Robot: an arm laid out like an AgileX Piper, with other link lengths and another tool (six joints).
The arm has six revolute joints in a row. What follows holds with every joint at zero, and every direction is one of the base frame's. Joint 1 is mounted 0.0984 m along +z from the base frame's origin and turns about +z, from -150 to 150 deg. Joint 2 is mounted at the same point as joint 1 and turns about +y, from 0 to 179.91 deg. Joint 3 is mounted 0.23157 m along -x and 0.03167 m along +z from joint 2 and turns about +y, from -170 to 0 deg. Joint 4 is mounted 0.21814 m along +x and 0.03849 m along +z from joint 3 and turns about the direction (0.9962, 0, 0.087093), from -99.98 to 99.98 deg. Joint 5 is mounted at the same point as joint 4 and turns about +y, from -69.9 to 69.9 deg. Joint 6 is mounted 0.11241 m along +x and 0.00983 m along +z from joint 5 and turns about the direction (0.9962, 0, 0.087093), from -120 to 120 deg. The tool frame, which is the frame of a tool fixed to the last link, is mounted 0.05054 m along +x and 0.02 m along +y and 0.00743 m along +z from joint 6; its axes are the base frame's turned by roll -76.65, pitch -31.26 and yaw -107.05 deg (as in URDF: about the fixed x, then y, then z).
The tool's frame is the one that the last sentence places.
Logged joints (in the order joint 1, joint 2, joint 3, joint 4, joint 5, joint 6), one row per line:
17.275, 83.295, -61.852, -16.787, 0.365, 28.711
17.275, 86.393, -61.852, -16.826, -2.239, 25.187
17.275, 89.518, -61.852, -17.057, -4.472, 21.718
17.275, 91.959, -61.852, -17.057, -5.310, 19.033
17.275, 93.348, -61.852, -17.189, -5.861, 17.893
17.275, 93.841, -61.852, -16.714, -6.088, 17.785
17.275, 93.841, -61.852, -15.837, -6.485, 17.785
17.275, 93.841, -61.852, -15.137, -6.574, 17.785
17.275, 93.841, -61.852, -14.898, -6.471, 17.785
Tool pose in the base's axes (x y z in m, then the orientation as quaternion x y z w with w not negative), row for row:
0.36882, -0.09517, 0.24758, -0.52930, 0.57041, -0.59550, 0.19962
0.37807, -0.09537, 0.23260, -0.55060, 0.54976, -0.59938, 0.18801
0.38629, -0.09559, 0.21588, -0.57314, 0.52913, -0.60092, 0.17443
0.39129, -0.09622, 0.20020, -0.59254, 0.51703, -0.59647, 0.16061
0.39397, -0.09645, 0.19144, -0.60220, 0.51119, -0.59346, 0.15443
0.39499, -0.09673, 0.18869, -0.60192, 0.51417, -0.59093, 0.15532
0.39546, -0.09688, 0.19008, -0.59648, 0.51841, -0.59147, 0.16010
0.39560, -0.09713, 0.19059, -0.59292, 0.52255, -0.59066, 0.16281
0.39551, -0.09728, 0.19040, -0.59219, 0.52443, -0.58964, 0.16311
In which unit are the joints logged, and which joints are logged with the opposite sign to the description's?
The joints are logged in degrees. Opposite sign: joint 1.
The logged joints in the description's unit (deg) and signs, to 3 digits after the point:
-17.275, 83.295, -61.852, -16.787, 0.365, 28.711
-17.275, 86.393, -61.852, -16.826, -2.239, 25.187
-17.275, 89.518, -61.852, -17.057, -4.472, 21.718
-17.275, 91.959, -61.852, -17.057, -5.310, 19.033
-17.275, 93.348, -61.852, -17.189, -5.861, 17.893
-17.275, 93.841, -61.852, -16.714, -6.088, 17.785
-17.275, 93.841, -61.852, -15.837, -6.485, 17.785
-17.275, 93.841, -61.852, -15.137, -6.574, 17.785
-17.275, 93.841, -61.852, -14.898, -6.471, 17.785

